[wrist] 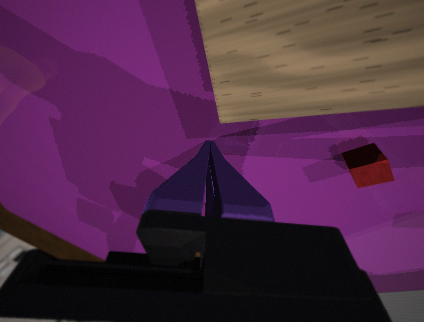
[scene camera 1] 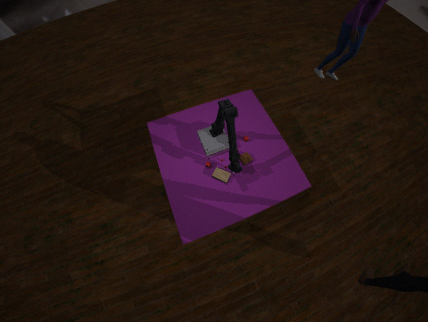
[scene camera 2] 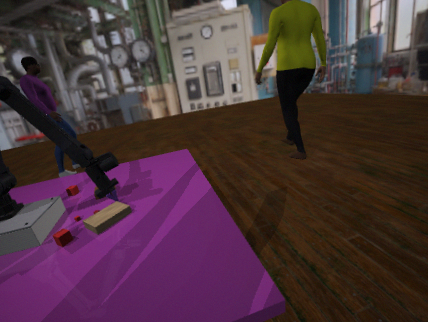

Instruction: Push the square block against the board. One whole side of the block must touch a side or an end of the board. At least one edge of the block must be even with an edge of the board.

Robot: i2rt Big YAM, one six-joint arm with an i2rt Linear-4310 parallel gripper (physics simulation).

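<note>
The square block is dark brown wood and lies flat, apart from the board, with a gap between them. In the scene camera 2 view the block is mostly hidden behind the gripper. The board is pale wood, oblong, and lies flat. My gripper is shut and empty, pointing down beside the board's near corner in the wrist view, on the side towards the block. The block does not show in the wrist view.
The purple table carries the arm's grey base. One red cube lies between base and board; another red cube lies beyond the block. Small red pieces lie near the board.
</note>
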